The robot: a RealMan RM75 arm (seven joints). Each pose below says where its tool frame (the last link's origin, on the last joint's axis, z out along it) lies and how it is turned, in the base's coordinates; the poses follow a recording.
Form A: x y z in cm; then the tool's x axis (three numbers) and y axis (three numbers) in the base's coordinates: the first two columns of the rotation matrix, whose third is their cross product.
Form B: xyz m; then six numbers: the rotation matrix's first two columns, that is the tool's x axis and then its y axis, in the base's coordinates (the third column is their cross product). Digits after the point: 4 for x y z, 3 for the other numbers.
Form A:
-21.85 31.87 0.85 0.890 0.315 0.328 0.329 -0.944 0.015
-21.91 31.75 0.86 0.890 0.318 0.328 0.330 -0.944 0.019
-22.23 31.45 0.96 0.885 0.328 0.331 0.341 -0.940 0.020
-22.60 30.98 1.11 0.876 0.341 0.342 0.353 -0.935 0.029
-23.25 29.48 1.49 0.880 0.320 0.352 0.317 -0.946 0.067
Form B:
-0.2185 0.3187 0.0085 0.890 0.315 0.328 0.329 -0.944 0.015
-0.2191 0.3175 0.0086 0.890 0.318 0.328 0.330 -0.944 0.019
-0.2223 0.3145 0.0096 0.885 0.328 0.331 0.341 -0.940 0.020
-0.2260 0.3098 0.0111 0.876 0.341 0.342 0.353 -0.935 0.029
-0.2325 0.2948 0.0149 0.880 0.320 0.352 0.317 -0.946 0.067

